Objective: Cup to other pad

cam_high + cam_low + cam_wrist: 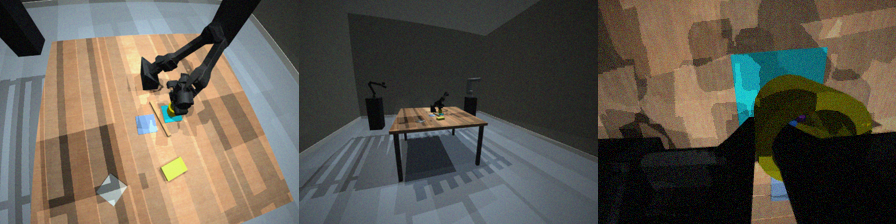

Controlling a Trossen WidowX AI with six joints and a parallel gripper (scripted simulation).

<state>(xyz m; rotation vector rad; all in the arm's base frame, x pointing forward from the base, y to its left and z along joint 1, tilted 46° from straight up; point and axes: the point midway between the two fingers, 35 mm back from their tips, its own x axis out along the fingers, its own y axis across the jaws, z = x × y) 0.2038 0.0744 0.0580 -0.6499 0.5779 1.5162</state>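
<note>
Now: gripper tip 5 cm short of the thin wooden bar, 7 cm to the left of it and 5 cm above it. Also, from my gripper tip: yellow block (32 cm ahead, 5 cm to the right, 4 cm below); then yellow cup (2 cm ahead); then blue pad (8 cm ahead, 15 cm to the right, 6 cm below).
</note>
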